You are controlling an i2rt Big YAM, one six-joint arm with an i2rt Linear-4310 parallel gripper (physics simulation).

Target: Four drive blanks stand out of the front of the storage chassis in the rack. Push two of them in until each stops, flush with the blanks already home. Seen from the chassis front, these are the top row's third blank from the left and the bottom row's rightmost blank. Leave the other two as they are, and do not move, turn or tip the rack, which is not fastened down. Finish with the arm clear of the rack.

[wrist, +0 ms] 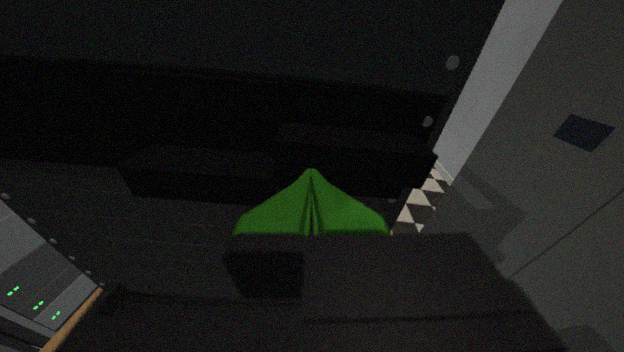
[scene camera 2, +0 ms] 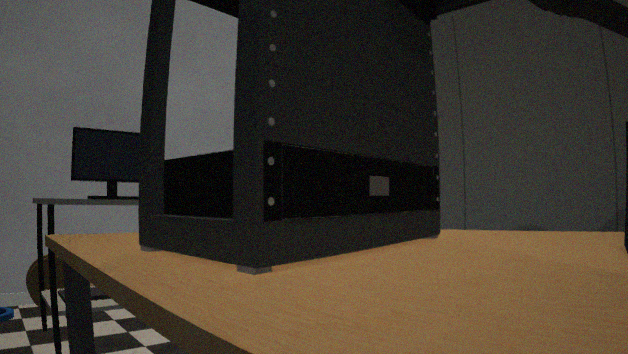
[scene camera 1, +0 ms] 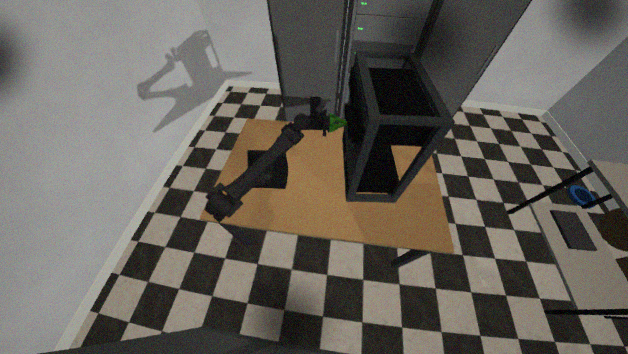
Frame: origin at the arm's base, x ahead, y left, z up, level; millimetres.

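Seen in the pictures: gripper, fingertip midpoint: [wrist: 311,176] [scene camera 1: 347,123]; arm's base at its link origin: [scene camera 1: 265,171].
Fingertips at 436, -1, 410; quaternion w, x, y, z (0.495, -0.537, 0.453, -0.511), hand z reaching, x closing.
Pixels of each thing's top centre, then the offset from my fingertips to it, as dx, dy, dz. "pt": a spot on its surface instead. Level surfaces: height alone.
- left blank at its top centre: [wrist: 225,137] [scene camera 1: 359,111] +53, +85, -4
- right blank at its top centre: [wrist: 345,118] [scene camera 1: 363,123] +62, -24, +24
- wooden table at its surface level: dz -492
- low black unit with a pale label, surface spot: [scene camera 2: 379,185] pt +39, +140, -388
The dark rack [scene camera 1: 410,120] [scene camera 2: 248,125] stands upright on the wooden table. In the wrist view, two dark blanks stand out side by side from the chassis front: a left blank [wrist: 195,185] and a right blank [wrist: 360,167]. Their row and exact column cannot be told in the dark. My gripper [scene camera 1: 343,123] [wrist: 311,176] is shut and empty, its green tips close to the chassis front. In the wrist view the tips overlap the lower part of the right blank, near its left end; contact cannot be told. The other standing-out blanks cannot be made out.
The wooden table [scene camera 1: 310,210] [scene camera 2: 450,285] carries the rack and arm. The arm [scene camera 1: 260,167] reaches over from the left. A tall cabinet [scene camera 1: 310,55] stands behind the table. A desk with a monitor [scene camera 2: 105,155] stands apart from it. A low black unit with a pale label [scene camera 2: 379,185] sits in the rack's bottom.
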